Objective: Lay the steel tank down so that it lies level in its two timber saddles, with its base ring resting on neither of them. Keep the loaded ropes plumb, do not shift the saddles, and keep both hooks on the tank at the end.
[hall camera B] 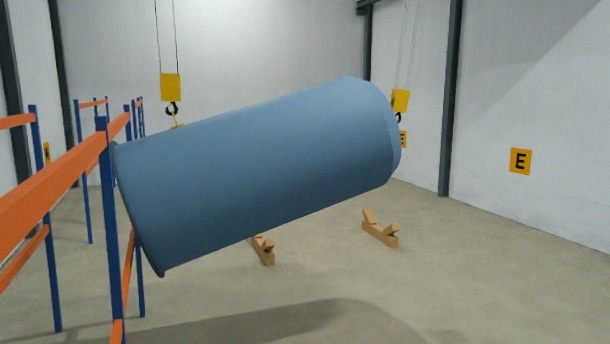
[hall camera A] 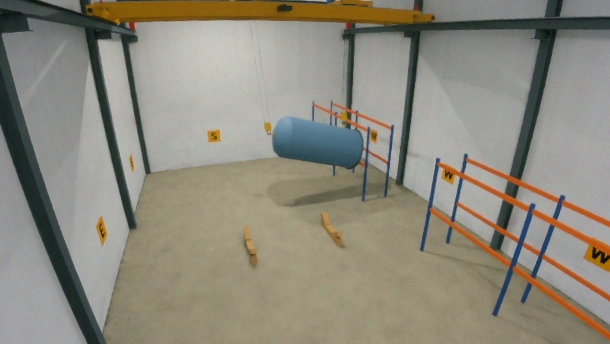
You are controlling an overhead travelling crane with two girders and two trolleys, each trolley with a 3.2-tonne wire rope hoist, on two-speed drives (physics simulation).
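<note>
The blue steel tank (hall camera A: 317, 141) (hall camera B: 265, 160) hangs in the air, tilted, its domed head higher than its base ring (hall camera A: 361, 150) (hall camera B: 161, 273). One hook (hall camera A: 268, 132) (hall camera B: 398, 117) is at the head end, partly hidden by the tank in hall camera B. The other hook (hall camera B: 171, 108) holds a yellow link on the tank's upper side near the base; its yellow block (hall camera A: 344, 118) shows in hall camera A. The east timber saddle (hall camera A: 250, 246) (hall camera B: 380, 232) and the west timber saddle (hall camera A: 331, 230) (hall camera B: 264, 250) stand on the floor, apart from the tank, north of it.
A blue and orange rack (hall camera A: 366, 165) (hall camera B: 107, 200) stands close to the base end; the gap cannot be told. A second rack (hall camera A: 515, 260) stands along the west wall. The yellow crane girder (hall camera A: 200, 12) spans overhead. The tank's shadow (hall camera A: 320, 196) (hall camera B: 280, 320) falls on the floor.
</note>
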